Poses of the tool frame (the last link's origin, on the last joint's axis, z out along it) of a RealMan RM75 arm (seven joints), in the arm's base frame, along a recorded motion.
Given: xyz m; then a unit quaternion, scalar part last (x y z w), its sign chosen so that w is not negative.
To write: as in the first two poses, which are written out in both.
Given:
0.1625 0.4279 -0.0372 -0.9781 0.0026 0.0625 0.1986
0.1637 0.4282 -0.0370 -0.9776 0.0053 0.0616 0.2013
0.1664 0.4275 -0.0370 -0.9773 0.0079 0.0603 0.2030
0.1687 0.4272 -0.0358 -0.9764 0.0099 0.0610 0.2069
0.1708 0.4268 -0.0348 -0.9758 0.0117 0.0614 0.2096
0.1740 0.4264 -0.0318 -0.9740 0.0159 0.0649 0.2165
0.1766 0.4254 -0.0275 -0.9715 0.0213 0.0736 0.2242
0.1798 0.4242 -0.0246 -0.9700 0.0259 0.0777 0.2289
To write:
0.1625 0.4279 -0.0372 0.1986 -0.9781 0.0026 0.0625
0.1637 0.4282 -0.0370 0.2013 -0.9776 0.0053 0.0616
0.1664 0.4275 -0.0370 0.2030 -0.9773 0.0079 0.0603
0.1687 0.4272 -0.0358 0.2069 -0.9764 0.0099 0.0610
0.1708 0.4268 -0.0348 0.2096 -0.9758 0.0117 0.0614
0.1740 0.4264 -0.0318 0.2165 -0.9740 0.0159 0.0649
0.1766 0.4254 -0.0275 0.2242 -0.9715 0.0213 0.0736
0.1798 0.4242 -0.0246 0.2289 -0.9700 0.0259 0.0777

